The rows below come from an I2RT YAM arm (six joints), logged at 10 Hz.
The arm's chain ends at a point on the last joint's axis. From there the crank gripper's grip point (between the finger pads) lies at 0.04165 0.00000 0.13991 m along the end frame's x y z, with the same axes.
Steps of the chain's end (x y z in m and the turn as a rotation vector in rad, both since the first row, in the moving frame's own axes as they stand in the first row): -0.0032, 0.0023, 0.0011, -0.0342, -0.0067, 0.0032; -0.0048, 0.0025, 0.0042, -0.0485, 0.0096, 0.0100; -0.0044, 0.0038, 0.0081, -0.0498, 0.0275, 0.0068; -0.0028, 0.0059, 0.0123, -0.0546, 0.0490, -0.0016; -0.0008, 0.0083, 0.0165, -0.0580, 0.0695, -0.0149; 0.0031, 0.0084, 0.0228, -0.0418, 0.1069, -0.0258; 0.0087, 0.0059, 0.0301, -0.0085, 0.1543, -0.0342; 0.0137, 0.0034, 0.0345, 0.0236, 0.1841, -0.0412
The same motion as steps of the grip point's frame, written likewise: -0.0041, 0.0072, 0.0013, -0.0342, -0.0067, 0.0032; -0.0035, 0.0097, 0.0036, -0.0485, 0.0096, 0.0100; -0.0006, 0.0110, 0.0067, -0.0498, 0.0275, 0.0068; 0.0040, 0.0134, 0.0099, -0.0546, 0.0490, -0.0016; 0.0089, 0.0156, 0.0131, -0.0580, 0.0695, -0.0149; 0.0178, 0.0129, 0.0175, -0.0418, 0.1069, -0.0258; 0.0297, 0.0053, 0.0220, -0.0085, 0.1543, -0.0342; 0.0385, -0.0020, 0.0245, 0.0236, 0.1841, -0.0412
